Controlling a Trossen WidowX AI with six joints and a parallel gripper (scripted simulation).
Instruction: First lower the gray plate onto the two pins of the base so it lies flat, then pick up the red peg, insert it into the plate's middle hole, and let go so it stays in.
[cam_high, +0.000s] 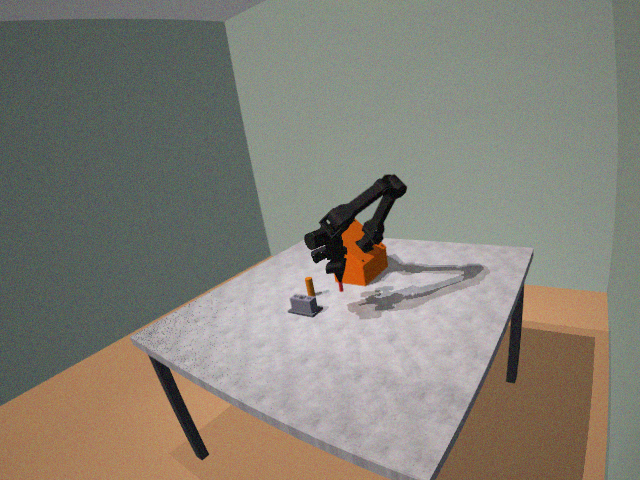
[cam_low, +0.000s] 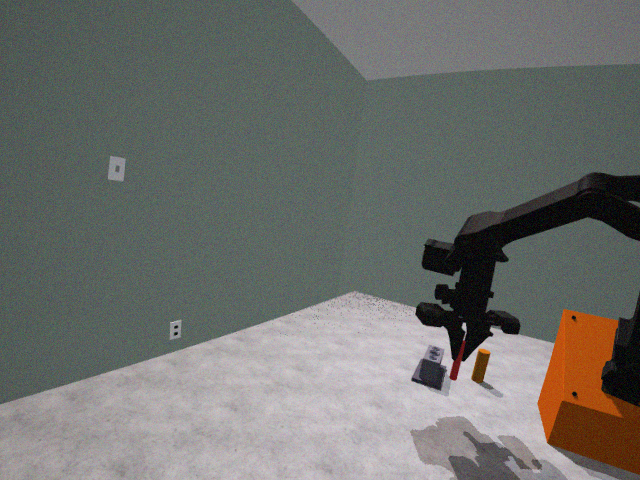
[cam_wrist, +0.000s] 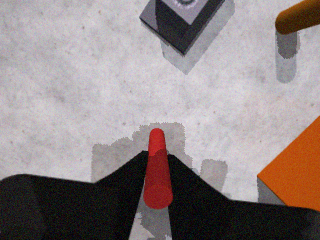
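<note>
The gray plate lies 140 mm to the right of my gripper tip, 80 mm ahead of it and 70 mm below it. Round my gripper tip: red peg (right at my gripper tip); gray base (140 mm to the right, 110 mm below, 80 mm ahead); short orange peg (210 mm to the right, 80 mm below, 30 mm behind).
</note>
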